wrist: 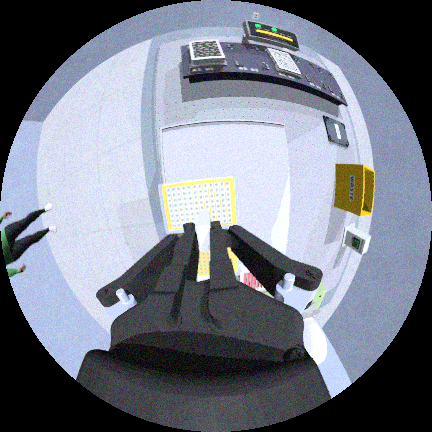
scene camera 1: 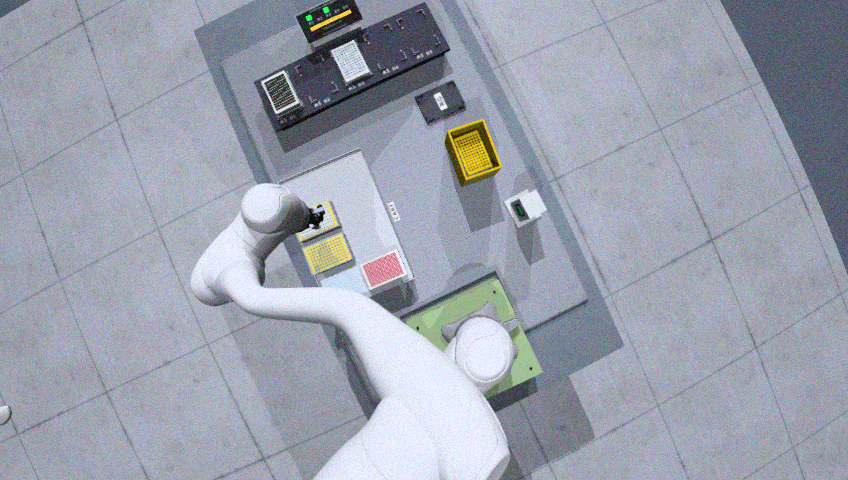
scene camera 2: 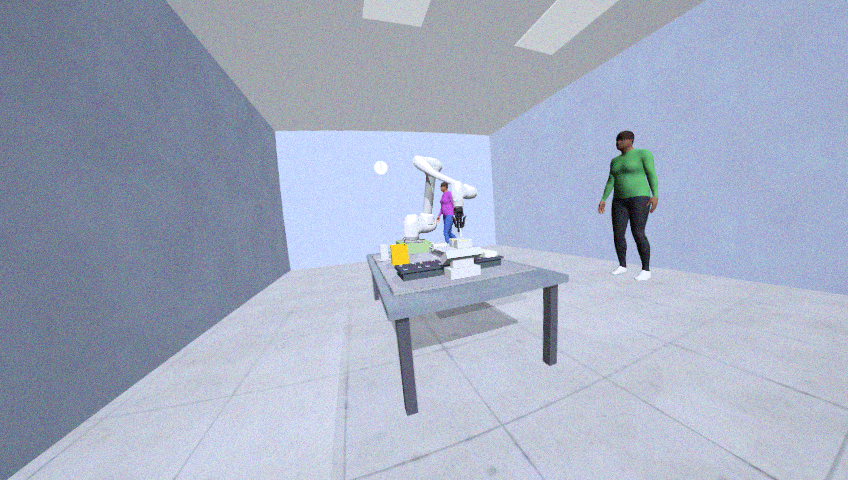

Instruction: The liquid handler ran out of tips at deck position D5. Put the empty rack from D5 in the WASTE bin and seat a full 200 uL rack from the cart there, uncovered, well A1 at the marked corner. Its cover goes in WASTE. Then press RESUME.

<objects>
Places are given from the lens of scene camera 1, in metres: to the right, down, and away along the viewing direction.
white device (scene camera 1: 524,207): 0.30, -0.10, 1.24
dark plate (scene camera 1: 445,99): 0.07, -0.47, 1.37
The marked spots on the white device and the dark plate are 0.46 m apart.
</objects>
